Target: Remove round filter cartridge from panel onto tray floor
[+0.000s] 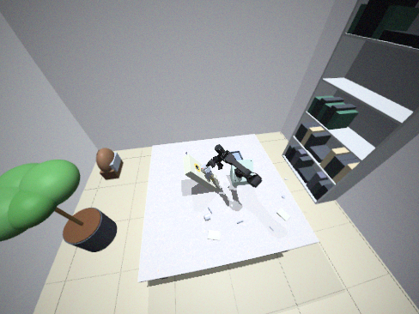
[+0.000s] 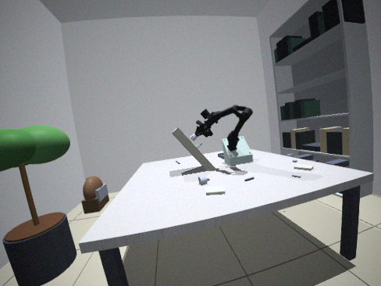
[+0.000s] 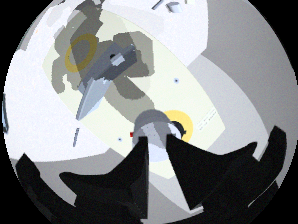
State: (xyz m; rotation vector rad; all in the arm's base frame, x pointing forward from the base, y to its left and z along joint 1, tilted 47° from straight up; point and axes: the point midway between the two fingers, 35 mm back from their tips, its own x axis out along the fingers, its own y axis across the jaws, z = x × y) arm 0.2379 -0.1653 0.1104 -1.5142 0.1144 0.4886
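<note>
Now: the service panel 80 mm below my gripper tip and 40 mm ahead of it.
</note>
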